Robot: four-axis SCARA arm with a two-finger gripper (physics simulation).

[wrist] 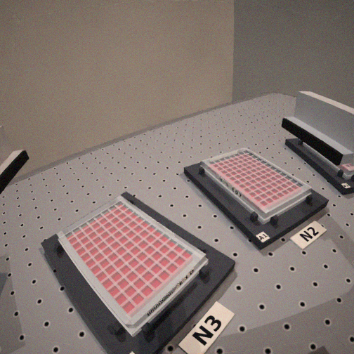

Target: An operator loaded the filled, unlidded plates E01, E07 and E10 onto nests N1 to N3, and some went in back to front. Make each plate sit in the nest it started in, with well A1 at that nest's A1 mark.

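Plate E10 [132,260] lies in nest N3 [217,267], its printed short side facing the N3 card; the print is blurred. A sliver of white tag [132,352] shows at this nest's near edge, cut off. Plate E07 [257,177] lies in nest N2 [225,207], its print on the long left side. N2's A1 mark [262,237] is at the near corner. Part of a plate [348,167] shows in the nest at right [320,161], with a small tag [345,185]. My gripper [155,118] is open and empty, its fingers wide apart at the left and right of the view.
The N3 card [206,327] and N2 card [309,234] lie on the perforated table [150,165] beside their nests. Dark pegs stand around the plates. The right finger hides part of the right-hand nest. A plain wall [115,70] rises behind the table.
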